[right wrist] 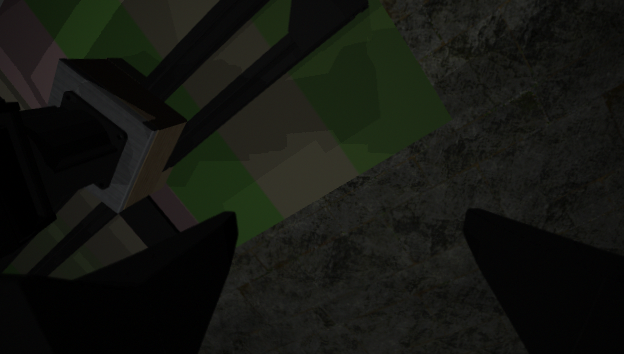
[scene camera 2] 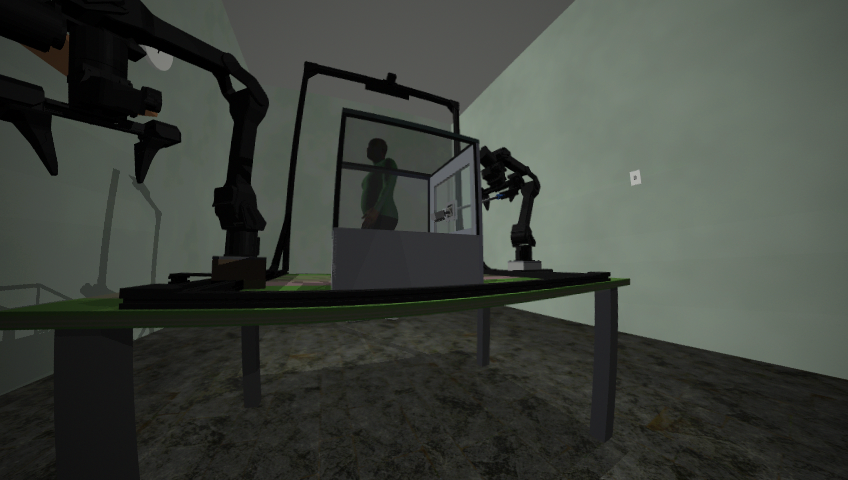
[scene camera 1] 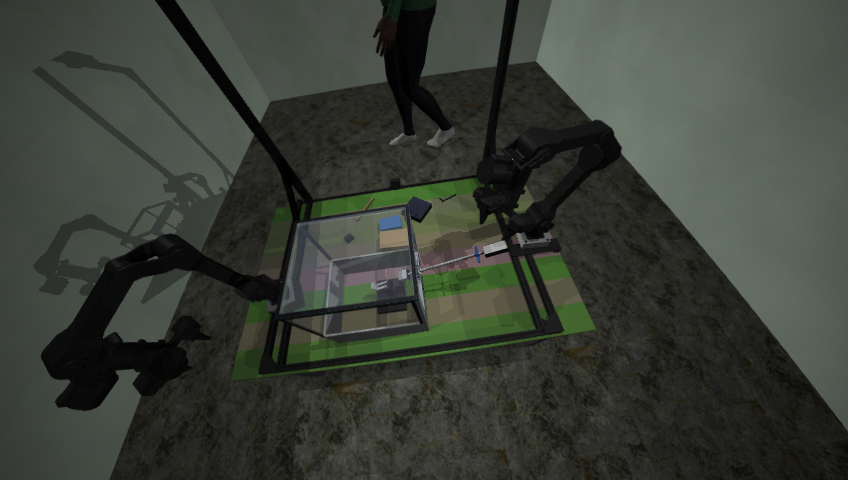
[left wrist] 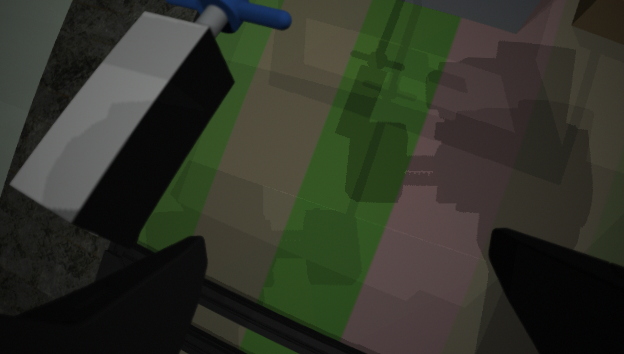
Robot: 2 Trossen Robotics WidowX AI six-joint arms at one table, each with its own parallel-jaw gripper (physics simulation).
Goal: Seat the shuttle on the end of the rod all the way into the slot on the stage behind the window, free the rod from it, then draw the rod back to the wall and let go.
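Frame: origin at the left arm's base, x ahead, y left, z up, level; metres.
Where they show: left gripper, between the fingertips: (scene camera 2: 498,206) (scene camera 1: 491,233) (left wrist: 349,247); right gripper, between the fingertips: (right wrist: 350,222) (scene camera 2: 102,179) (scene camera 1: 200,352); left arm's base, origin of its link: (scene camera 2: 524,261) (scene camera 1: 533,231); right arm's base, origin of its link: (right wrist: 88,141) (scene camera 2: 240,256).
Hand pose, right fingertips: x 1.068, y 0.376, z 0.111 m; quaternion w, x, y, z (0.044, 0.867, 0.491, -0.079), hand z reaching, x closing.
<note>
Each offset is from my right fingertips to the centre of the thing. "*": to the spot under its first point.
The rod {dx -0.755, dy -0.193, dz +0.075 m} (scene camera 1: 447,263) runs through the wall with the window (scene camera 2: 432,196). Outside, it bears a blue crosspiece {* dx -0.799, dy -0.191, dz +0.098 m} (scene camera 1: 477,254) (scene camera 2: 498,195) (left wrist: 262,15) and a white block handle {dx -0.846, dy -0.197, dz +0.108 m} (scene camera 1: 495,248) (left wrist: 120,100). The small pale shuttle {dx -0.591, dy -0.186, dz +0.011 m} (scene camera 1: 404,274) (scene camera 2: 441,215) is at the rod's inner end, apart from the white prongs (scene camera 1: 379,285) by the dark stage {* dx -0.590, dy -0.056, dz +0.179 m} (scene camera 1: 392,301); the slot is too small to make out. My left gripper (scene camera 1: 496,215) (left wrist: 349,247) is open and empty, near the handle but not around it. My right gripper (scene camera 1: 174,365) (scene camera 2: 96,176) (right wrist: 350,222) is open and empty, off the table's left side.
The clear-topped case {* dx -0.503, dy -0.049, dz +0.180 m} (scene camera 1: 351,307) surrounds the stage. A blue block {dx -0.508, dy -0.496, dz -0.151 m} (scene camera 1: 390,223), a tan block {dx -0.534, dy -0.402, dz -0.141 m} (scene camera 1: 393,239) and a small dark cube {dx -0.328, dy -0.452, dz -0.159 m} (scene camera 1: 349,237) show through its top. A dark box {dx -0.623, dy -0.575, dz -0.157 m} (scene camera 1: 419,209) lies behind it. Black rails (scene camera 1: 410,349) edge the table; a person (scene camera 1: 410,71) stands beyond.
</note>
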